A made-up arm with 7 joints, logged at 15 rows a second.
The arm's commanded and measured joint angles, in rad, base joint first. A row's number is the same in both.
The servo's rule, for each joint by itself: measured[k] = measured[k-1] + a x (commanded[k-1-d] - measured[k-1]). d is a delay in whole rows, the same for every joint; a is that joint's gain. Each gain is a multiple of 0.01, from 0.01 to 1. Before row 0 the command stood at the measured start. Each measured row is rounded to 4 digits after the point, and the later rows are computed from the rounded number. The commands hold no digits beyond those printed.
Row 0, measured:
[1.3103, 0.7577, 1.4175, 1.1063, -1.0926, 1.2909, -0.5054]
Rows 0 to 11, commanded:
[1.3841, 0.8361, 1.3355, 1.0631, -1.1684, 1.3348, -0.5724]
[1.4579, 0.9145, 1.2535, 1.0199, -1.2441, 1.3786, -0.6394]
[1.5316, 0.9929, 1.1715, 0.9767, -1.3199, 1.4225, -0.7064]
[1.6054, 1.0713, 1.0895, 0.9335, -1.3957, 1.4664, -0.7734]
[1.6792, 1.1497, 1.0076, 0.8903, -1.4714, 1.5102, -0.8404]
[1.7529, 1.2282, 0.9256, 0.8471, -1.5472, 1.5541, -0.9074]
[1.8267, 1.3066, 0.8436, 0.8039, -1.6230, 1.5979, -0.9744]
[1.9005, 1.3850, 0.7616, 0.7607, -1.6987, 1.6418, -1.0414]
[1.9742, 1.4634, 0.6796, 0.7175, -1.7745, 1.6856, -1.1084]
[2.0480, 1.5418, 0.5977, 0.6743, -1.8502, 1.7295, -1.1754]
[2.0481, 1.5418, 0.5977, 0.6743, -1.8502, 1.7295, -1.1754]
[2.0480, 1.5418, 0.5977, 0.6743, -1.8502, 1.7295, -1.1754]
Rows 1 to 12, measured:
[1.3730, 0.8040, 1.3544, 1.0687, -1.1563, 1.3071, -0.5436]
[1.4452, 0.8692, 1.2767, 1.0262, -1.2301, 1.3336, -0.5982]
[1.5186, 0.9422, 1.1957, 0.9831, -1.3055, 1.3665, -0.6599]
[1.5924, 1.0184, 1.1139, 0.9399, -1.3813, 1.4035, -0.7246]
[1.6662, 1.0959, 1.0320, 0.8967, -1.4570, 1.4430, -0.7906]
[1.7399, 1.1740, 0.9501, 0.8535, -1.5328, 1.4841, -0.8572]
[1.8137, 1.2522, 0.8681, 0.8103, -1.6086, 1.5262, -0.9240]
[1.8875, 1.3306, 0.7861, 0.7671, -1.6843, 1.5690, -0.9909]
[1.9612, 1.4090, 0.7041, 0.7239, -1.7601, 1.6121, -1.0579]
[2.0350, 1.4874, 0.6222, 0.6807, -1.8358, 1.6555, -1.1249]
[2.0461, 1.5195, 0.6033, 0.6751, -1.8479, 1.6829, -1.1537]
[2.0477, 1.5327, 0.5990, 0.6744, -1.8498, 1.7001, -1.1661]
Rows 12 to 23, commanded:
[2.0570, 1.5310, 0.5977, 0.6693, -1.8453, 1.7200, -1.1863]
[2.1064, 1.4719, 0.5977, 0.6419, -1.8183, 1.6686, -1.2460]
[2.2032, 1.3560, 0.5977, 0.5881, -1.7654, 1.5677, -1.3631]
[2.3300, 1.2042, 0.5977, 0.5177, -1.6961, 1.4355, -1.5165]
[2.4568, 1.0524, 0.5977, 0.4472, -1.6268, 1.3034, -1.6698]
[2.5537, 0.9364, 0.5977, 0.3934, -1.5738, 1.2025, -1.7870]
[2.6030, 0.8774, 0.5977, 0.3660, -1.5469, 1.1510, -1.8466]
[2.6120, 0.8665, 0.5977, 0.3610, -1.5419, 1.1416, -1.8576]
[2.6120, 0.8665, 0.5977, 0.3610, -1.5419, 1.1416, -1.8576]
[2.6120, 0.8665, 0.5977, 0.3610, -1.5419, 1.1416, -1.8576]
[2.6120, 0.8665, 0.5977, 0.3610, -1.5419, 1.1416, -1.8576]
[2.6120, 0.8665, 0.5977, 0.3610, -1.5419, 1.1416, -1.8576]
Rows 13 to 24, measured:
[2.0556, 1.5317, 0.5980, 0.6700, -1.8460, 1.7075, -1.1776]
[2.0988, 1.4964, 0.5978, 0.6456, -1.8227, 1.6931, -1.2166]
[2.1875, 1.4136, 0.5977, 0.5956, -1.7746, 1.6467, -1.3001]
[2.3086, 1.2901, 0.5977, 0.5278, -1.7087, 1.5686, -1.4234]
[2.4346, 1.1499, 0.5977, 0.4577, -1.6399, 1.4705, -1.5638]
[2.5358, 1.0239, 0.5977, 0.4018, -1.5844, 1.3713, -1.6910]
[2.5929, 0.9375, 0.5977, 0.3707, -1.5529, 1.2898, -1.7797]
[2.6091, 0.8956, 0.5977, 0.3623, -1.5437, 1.2350, -1.8241]
[2.6116, 0.8784, 0.5977, 0.3612, -1.5422, 1.2004, -1.8432]
[2.6119, 0.8714, 0.5977, 0.3610, -1.5419, 1.1786, -1.8514]
[2.6120, 0.8685, 0.5977, 0.3610, -1.5419, 1.1649, -1.8549]
[2.6120, 0.8673, 0.5977, 0.3610, -1.5419, 1.1563, -1.8564]

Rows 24 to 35, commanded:
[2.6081, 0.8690, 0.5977, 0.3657, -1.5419, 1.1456, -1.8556]
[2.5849, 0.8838, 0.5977, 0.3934, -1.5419, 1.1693, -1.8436]
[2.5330, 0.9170, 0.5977, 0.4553, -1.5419, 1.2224, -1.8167]
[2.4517, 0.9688, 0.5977, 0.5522, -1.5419, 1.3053, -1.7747]
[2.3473, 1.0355, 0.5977, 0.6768, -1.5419, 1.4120, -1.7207]
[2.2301, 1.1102, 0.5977, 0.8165, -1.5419, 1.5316, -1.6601]
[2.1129, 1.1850, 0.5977, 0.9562, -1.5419, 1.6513, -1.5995]
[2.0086, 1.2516, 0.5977, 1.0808, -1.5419, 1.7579, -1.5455]
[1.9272, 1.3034, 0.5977, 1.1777, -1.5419, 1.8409, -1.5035]
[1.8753, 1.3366, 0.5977, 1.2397, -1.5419, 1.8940, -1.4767]
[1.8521, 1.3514, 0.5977, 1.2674, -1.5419, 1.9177, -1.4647]
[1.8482, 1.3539, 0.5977, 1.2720, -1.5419, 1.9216, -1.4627]
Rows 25 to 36, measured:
[2.6087, 0.8683, 0.5977, 0.3651, -1.5419, 1.1523, -1.8559]
[2.5885, 0.8774, 0.5977, 0.3897, -1.5419, 1.1586, -1.8489]
[2.5413, 0.9008, 0.5977, 0.4468, -1.5419, 1.1822, -1.8305]
[2.4651, 0.9409, 0.5977, 0.5385, -1.5419, 1.2277, -1.7987]
[2.3650, 0.9967, 0.5977, 0.6588, -1.5419, 1.2959, -1.7542]
[2.2503, 1.0637, 0.5977, 0.7960, -1.5419, 1.3831, -1.7006]
[2.1335, 1.1353, 0.5977, 0.9354, -1.5419, 1.4823, -1.6430]
[2.0273, 1.2039, 0.5977, 1.0619, -1.5419, 1.5843, -1.5874]
[1.9422, 1.2626, 0.5977, 1.1626, -1.5419, 1.6792, -1.5396]
[1.8853, 1.3063, 0.5977, 1.2297, -1.5419, 1.7587, -1.5037]
[1.8571, 1.3329, 0.5977, 1.2625, -1.5419, 1.8175, -1.4815]
[1.8495, 1.3453, 0.5977, 1.2708, -1.5419, 1.8560, -1.4708]

